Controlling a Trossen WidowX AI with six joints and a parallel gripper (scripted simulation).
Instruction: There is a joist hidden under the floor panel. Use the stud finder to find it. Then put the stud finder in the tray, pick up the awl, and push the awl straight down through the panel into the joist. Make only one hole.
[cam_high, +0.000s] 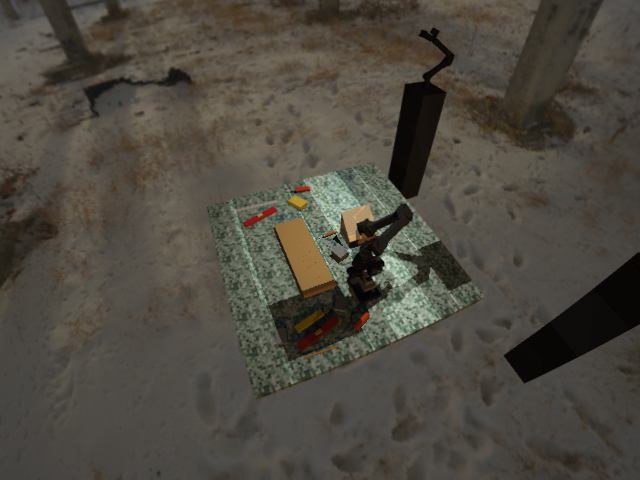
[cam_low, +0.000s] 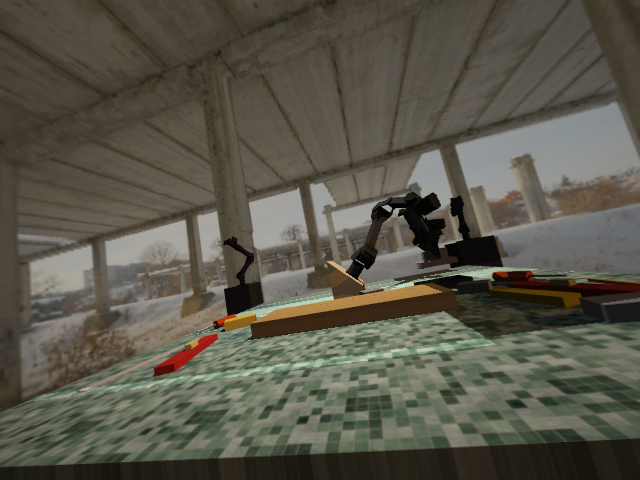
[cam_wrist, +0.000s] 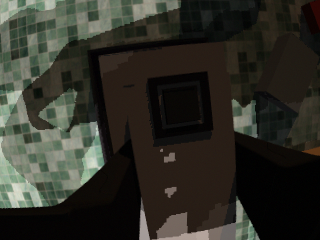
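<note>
Now: the black tray 1 cm to the right of my gripper tip and 9 cm below it. Round my gripper tip: stud finder 1 cm to the left, 2 cm above; orange-handled awl 3 cm ahead, 42 cm to the right, 10 cm below; yellow bar 34 cm ahead, 5 cm to the left, 9 cm below.
</note>
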